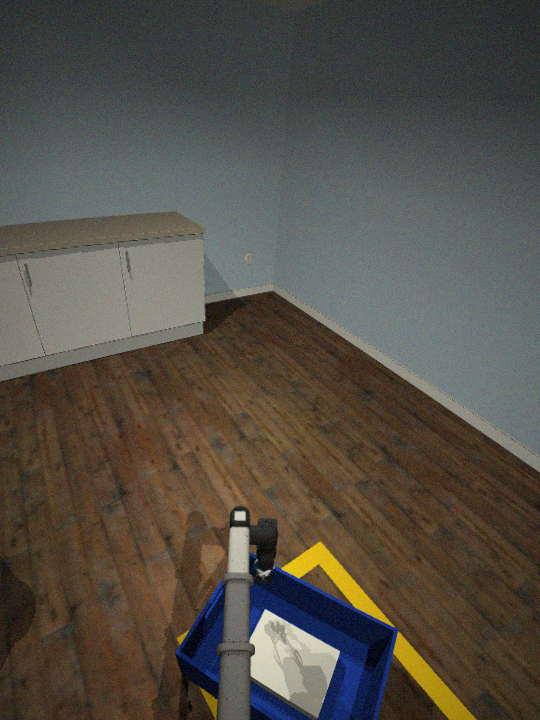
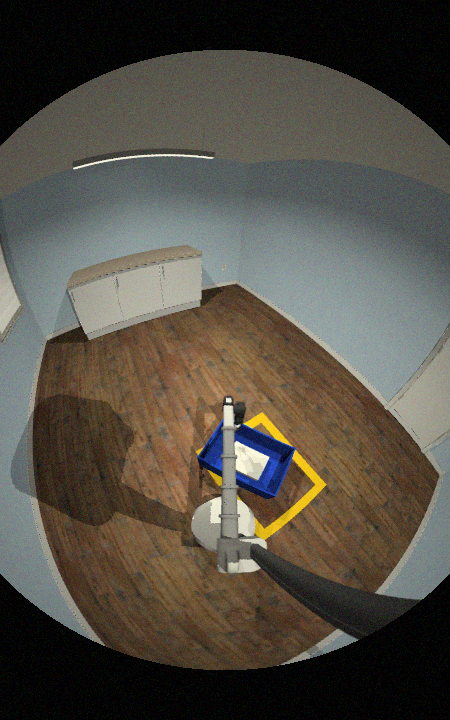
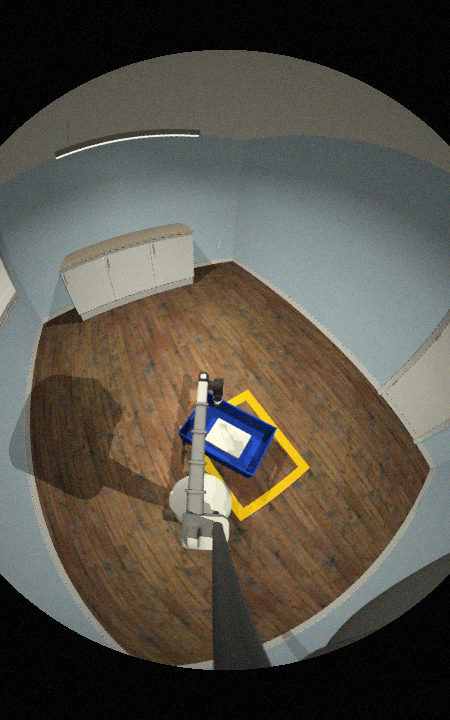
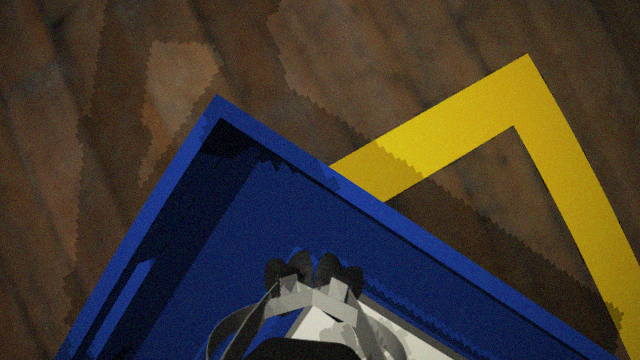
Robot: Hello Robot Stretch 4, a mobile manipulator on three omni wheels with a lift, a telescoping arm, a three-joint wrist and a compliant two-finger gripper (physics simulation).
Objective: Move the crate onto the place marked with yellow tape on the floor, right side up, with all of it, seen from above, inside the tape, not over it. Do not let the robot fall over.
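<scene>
The blue crate is right side up, with a white slab inside. It lies turned against the yellow tape outline. Its left end sticks out past the tape's left side, and its right corner appears over or close to the right tape strip. My gripper is shut with nothing seen between the fingertips. It is over or inside the crate near its far left corner; its exact height is unclear.
My round white base stands close to the tape's near left side. The extended arm crosses above the crate. A white cabinet stands at the far left wall. A wall runs along the right.
</scene>
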